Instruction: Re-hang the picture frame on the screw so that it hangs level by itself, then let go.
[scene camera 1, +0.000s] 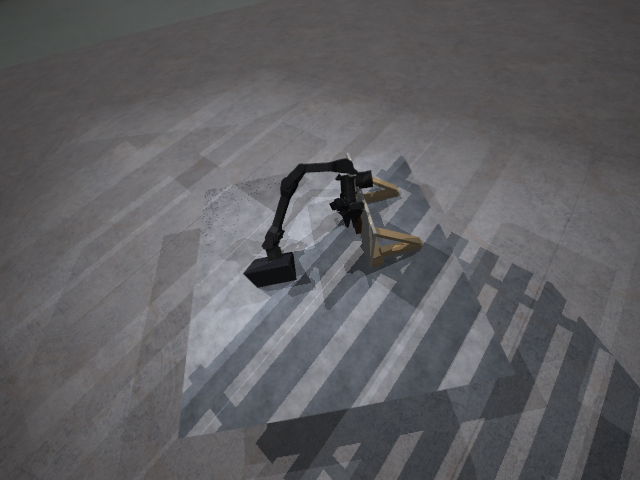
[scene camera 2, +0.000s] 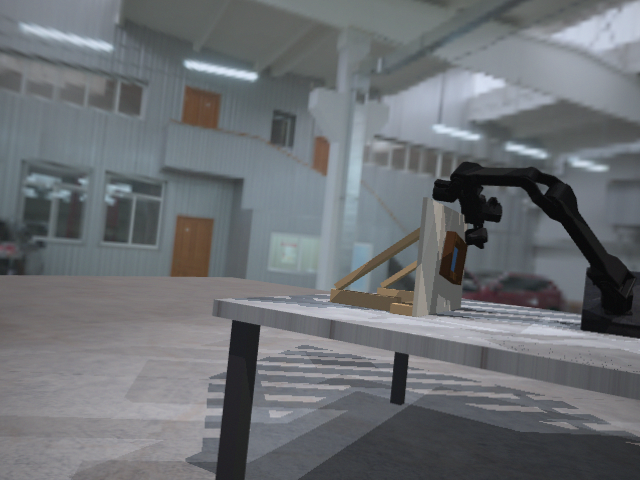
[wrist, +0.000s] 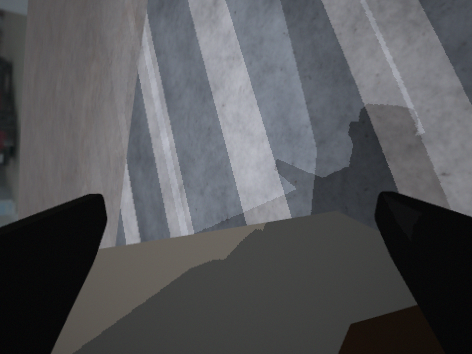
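Pixels of known places: gripper, between the fingertips: (scene camera 1: 351, 227) (wrist: 242, 206); arm's base, origin of its link: (scene camera 1: 274, 258) (scene camera 2: 616, 305).
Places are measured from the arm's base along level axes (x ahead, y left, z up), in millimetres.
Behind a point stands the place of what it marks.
Note:
The brown picture frame (scene camera 2: 450, 245) @[z 119, x 432, y 139 mm] (wrist: 385, 332) @[z 120, x 405, y -21 mm] with a blue inside is against the front face of the upright pale board (scene camera 1: 367, 237) @[z 101, x 430, y -96 mm] (scene camera 2: 423, 268) @[z 48, x 472, y 285 mm] (wrist: 200, 290) @[z 137, x 429, y -106 mm]. In scene camera 2 it looks somewhat tilted relative to the board; its lower edge slopes down toward the far side. In scene camera 1 it is mostly hidden by the arm. My gripper (scene camera 1: 352, 227) @[z 160, x 368, y -61 mm] (scene camera 2: 476, 241) @[z 160, x 368, y -61 mm] (wrist: 242, 206) @[z 160, x 368, y -61 mm] is open and empty, fingers pointing down, in front of the board near the frame's upper part. In the wrist view the frame's corner shows beside the right finger. The screw cannot be made out.
Wooden braces (scene camera 1: 398, 241) @[z 61, x 562, y -135 mm] (scene camera 2: 364, 299) @[z -55, x 633, y 246 mm] support the board from behind on the grey table (scene camera 1: 289, 372) @[z -76, x -49, y -491 mm] (scene camera 2: 310, 322) @[z -89, x 644, y 583 mm]. The black arm base (scene camera 1: 271, 271) @[z 69, x -13, y -100 mm] (scene camera 2: 594, 310) @[z -20, x 53, y 14 mm] stands on the board's front side. The arm's wrist is close to the board's top edge.

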